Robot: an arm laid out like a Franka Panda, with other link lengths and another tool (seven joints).
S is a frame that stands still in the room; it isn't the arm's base.
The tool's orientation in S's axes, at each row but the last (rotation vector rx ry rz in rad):
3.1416, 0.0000, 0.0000
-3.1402, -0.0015, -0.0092
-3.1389, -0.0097, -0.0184
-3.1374, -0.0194, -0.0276
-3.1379, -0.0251, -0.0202
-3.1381, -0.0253, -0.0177
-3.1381, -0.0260, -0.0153
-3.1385, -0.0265, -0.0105
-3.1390, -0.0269, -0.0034
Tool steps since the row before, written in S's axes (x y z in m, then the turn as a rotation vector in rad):
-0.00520, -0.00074, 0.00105, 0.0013, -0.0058, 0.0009
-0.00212, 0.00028, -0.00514, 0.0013, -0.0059, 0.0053
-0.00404, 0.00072, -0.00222, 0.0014, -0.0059, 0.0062
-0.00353, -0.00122, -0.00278, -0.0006, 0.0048, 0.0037
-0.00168, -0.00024, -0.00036, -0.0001, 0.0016, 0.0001
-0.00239, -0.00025, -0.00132, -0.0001, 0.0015, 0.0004
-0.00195, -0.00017, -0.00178, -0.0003, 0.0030, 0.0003
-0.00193, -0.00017, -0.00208, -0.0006, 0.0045, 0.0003
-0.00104, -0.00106, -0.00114, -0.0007, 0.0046, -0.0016
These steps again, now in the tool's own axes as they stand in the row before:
-0.00520, 0.00074, -0.00105, 0.0013, 0.0058, -0.0009
-0.00215, -0.00027, 0.00513, 0.0013, 0.0059, -0.0053
-0.00406, -0.00074, 0.00217, 0.0014, 0.0059, -0.0062
-0.00359, 0.00119, 0.00271, -0.0005, -0.0048, -0.0037
-0.00169, 0.00021, 0.00034, -0.0001, -0.0016, -0.0001
-0.00241, 0.00022, 0.00129, -0.0001, -0.0015, -0.0004
-0.00197, 0.00014, 0.00176, -0.0002, -0.0030, -0.0003
-0.00195, 0.00014, 0.00207, -0.0005, -0.0045, -0.0003
-0.00106, 0.00104, 0.00114, -0.0006, -0.0046, 0.0016

